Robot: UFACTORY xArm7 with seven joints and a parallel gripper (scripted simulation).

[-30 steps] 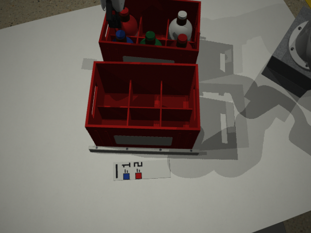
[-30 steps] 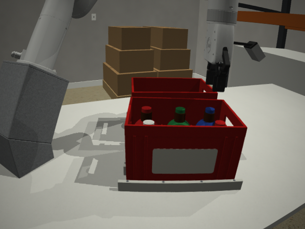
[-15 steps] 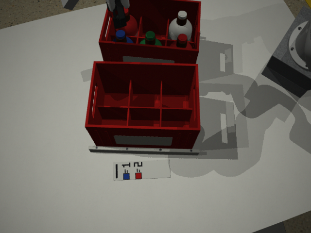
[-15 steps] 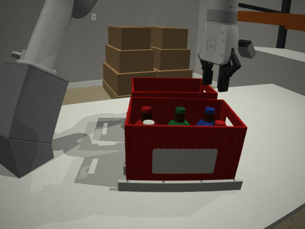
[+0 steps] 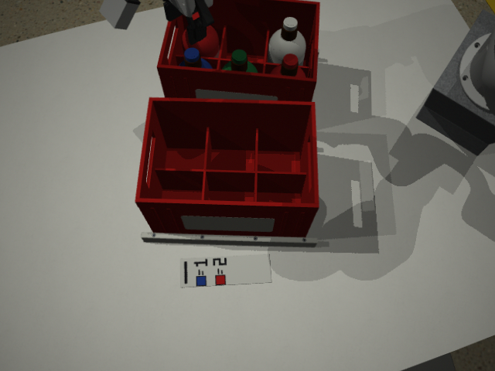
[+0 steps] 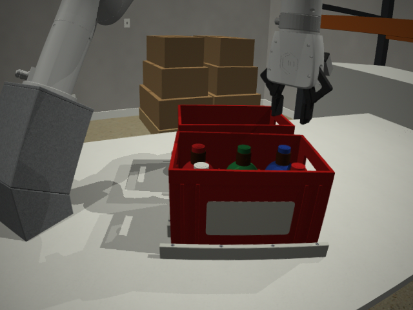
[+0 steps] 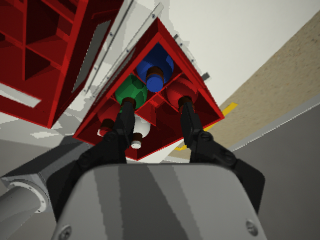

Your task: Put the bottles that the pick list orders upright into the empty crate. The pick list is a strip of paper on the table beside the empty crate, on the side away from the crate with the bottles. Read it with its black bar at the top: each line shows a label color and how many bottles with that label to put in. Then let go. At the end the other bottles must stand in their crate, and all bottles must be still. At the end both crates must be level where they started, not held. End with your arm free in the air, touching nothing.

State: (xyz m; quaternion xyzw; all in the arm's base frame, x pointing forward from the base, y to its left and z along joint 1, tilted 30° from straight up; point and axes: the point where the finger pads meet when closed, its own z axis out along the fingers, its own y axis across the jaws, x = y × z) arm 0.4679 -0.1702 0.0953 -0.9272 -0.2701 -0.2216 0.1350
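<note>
Right now my hand is 15 cm above the blue bottle. Round my hand: red bottle 1 cm behind, 8 cm to the right, 15 cm below; then green bottle 9 cm behind, 1 cm to the left, 15 cm below; then white bottle 18 cm behind, 7 cm to the right, 15 cm below.
</note>
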